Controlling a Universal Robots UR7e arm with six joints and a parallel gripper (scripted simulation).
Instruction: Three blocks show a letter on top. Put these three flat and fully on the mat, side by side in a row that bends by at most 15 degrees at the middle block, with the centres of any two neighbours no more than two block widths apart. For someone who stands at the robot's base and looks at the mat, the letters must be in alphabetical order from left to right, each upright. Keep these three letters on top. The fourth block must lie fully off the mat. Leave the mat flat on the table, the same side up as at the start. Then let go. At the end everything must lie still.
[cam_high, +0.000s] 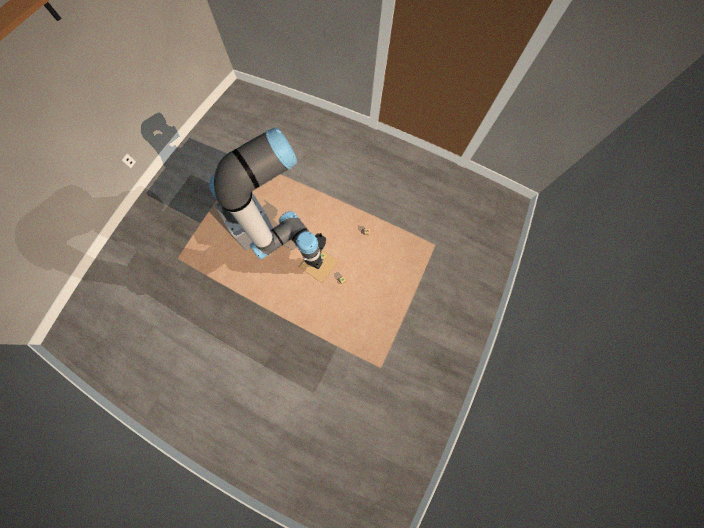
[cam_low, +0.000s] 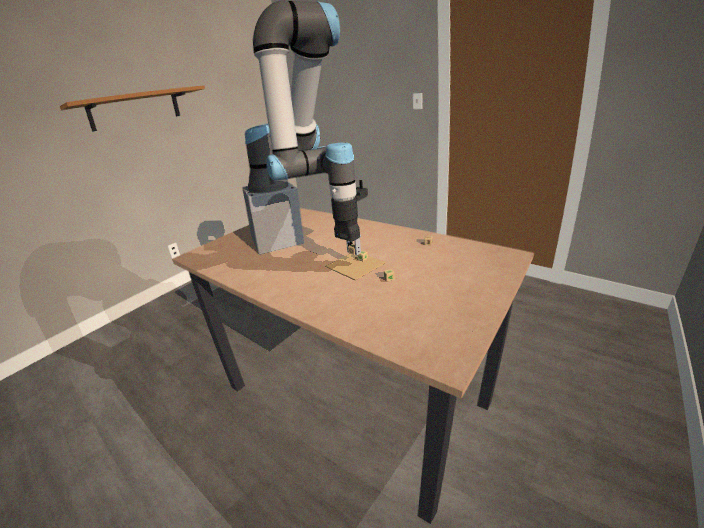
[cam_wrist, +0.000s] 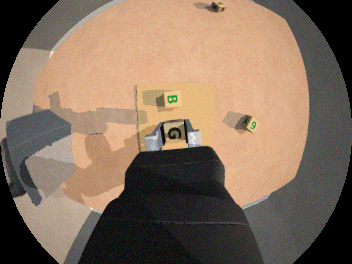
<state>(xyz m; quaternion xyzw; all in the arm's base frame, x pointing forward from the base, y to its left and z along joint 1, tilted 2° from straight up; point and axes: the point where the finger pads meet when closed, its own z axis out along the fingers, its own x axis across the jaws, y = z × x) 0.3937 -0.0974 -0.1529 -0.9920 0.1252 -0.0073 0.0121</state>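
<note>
Right now the tan mat is 6 cm below my hand.
</note>
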